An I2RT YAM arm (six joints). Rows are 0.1 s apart.
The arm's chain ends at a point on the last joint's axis. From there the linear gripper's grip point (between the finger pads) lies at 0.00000 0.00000 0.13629 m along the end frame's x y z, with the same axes.
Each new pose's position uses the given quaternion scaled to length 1; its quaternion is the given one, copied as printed.
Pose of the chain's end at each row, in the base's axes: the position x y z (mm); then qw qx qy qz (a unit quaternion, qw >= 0):
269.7, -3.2, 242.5, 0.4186, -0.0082, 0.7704, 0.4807
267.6, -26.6, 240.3, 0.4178, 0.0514, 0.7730, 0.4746
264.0, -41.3, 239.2, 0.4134, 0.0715, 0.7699, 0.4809
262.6, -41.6, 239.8, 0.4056, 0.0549, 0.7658, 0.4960
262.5, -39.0, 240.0, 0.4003, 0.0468, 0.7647, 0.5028
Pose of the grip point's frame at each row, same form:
356.5, 98.7, 217.0, 0.4186, -0.0082, 0.7704, 0.4807
362.3, 67.5, 213.0, 0.4178, 0.0514, 0.7730, 0.4746
360.1, 51.6, 212.5, 0.4134, 0.0715, 0.7699, 0.4809
354.7, 55.9, 215.4, 0.4056, 0.0549, 0.7658, 0.4960
352.4, 60.7, 216.3, 0.4003, 0.0468, 0.7647, 0.5028

